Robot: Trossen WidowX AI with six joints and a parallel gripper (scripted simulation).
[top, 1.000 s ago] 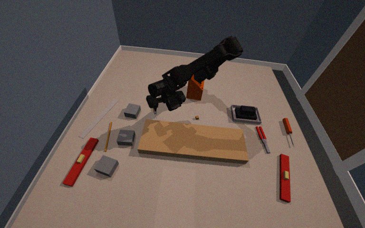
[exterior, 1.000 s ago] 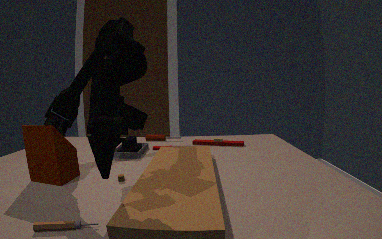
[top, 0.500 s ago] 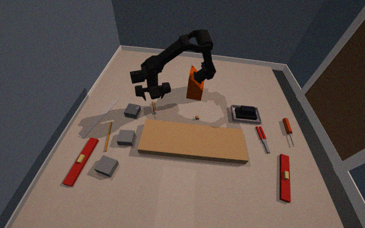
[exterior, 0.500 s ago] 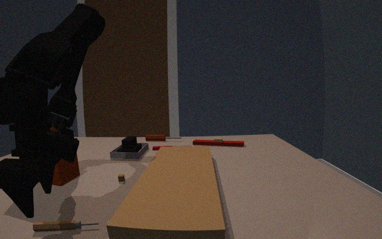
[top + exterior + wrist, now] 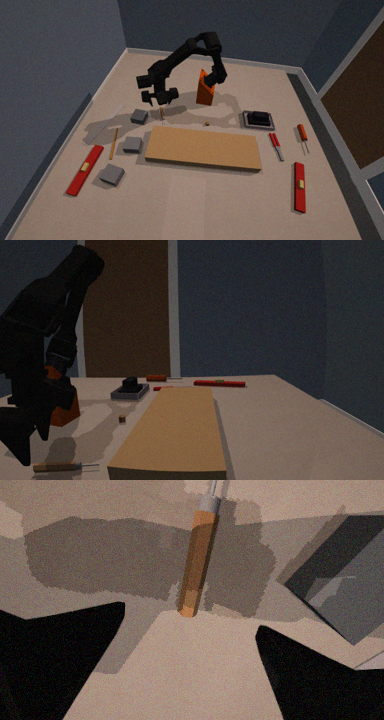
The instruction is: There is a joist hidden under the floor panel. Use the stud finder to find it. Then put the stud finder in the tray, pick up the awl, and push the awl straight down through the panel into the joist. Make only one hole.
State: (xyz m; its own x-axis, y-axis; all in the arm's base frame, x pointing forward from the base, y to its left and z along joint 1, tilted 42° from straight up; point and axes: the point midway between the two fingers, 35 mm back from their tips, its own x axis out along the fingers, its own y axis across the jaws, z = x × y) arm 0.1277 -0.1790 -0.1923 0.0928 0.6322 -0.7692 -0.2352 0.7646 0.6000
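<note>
Right now my gripper tip is 6 cm short of the awl, 2 cm to the right of it and 3 cm above it. Round my gripper tip: ruler (11 cm ahead, 28 cm to the right, 4 cm below); pencil (23 cm ahead, 21 cm to the right, 4 cm below); small cube (10 cm ahead, 26 cm to the left, 3 cm below).
</note>
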